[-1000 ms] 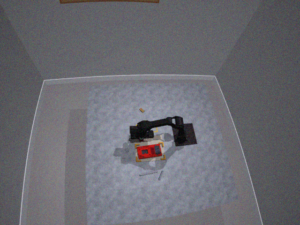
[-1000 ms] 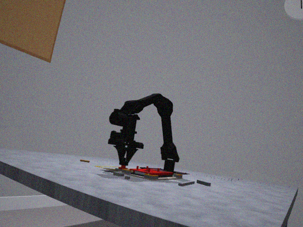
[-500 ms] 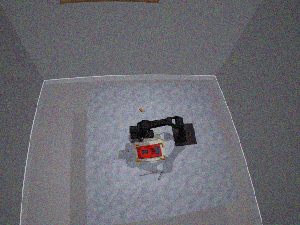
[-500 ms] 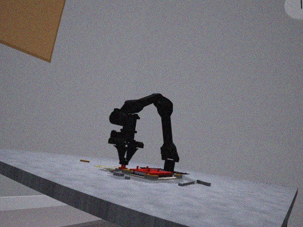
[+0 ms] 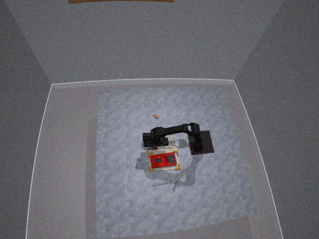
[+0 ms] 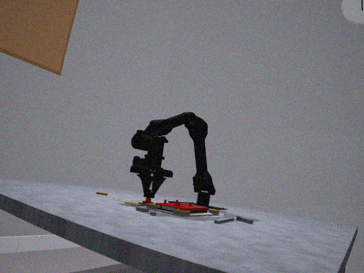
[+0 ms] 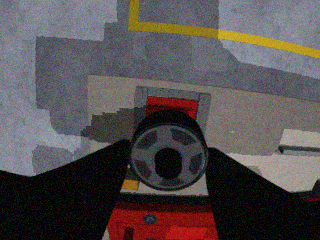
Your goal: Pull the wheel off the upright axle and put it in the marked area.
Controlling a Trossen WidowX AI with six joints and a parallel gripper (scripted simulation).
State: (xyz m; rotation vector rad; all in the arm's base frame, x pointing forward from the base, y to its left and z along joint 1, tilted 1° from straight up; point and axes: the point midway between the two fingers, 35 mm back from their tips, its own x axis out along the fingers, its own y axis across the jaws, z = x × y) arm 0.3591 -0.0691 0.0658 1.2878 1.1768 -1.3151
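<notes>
The upright axle lies 10 mm below my gripper tip. The rest, counted from my gripper tip: dark wheel: right at my gripper tip; tan brick: 290 mm to the right, 70 mm behind, 40 mm below.
</notes>
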